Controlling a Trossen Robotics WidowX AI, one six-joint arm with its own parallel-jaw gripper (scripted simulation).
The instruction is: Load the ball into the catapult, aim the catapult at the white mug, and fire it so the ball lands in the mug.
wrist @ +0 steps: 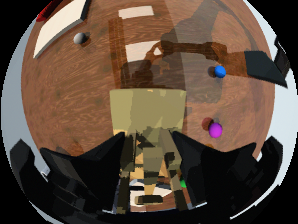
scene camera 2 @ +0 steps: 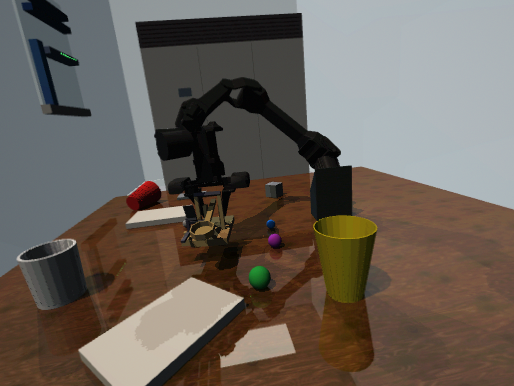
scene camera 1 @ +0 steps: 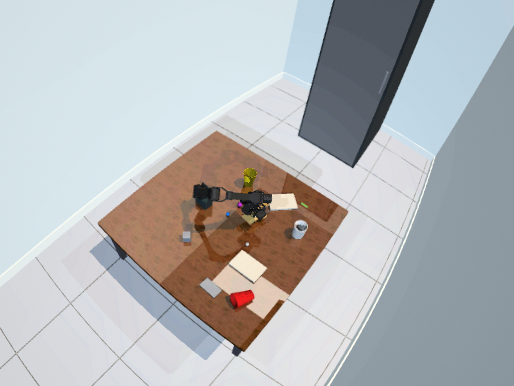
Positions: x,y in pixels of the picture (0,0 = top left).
Labels:
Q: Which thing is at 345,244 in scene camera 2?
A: A yellow cup.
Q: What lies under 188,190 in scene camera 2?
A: My gripper.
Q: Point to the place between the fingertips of my gripper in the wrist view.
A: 148,135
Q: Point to a wooden catapult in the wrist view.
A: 148,117

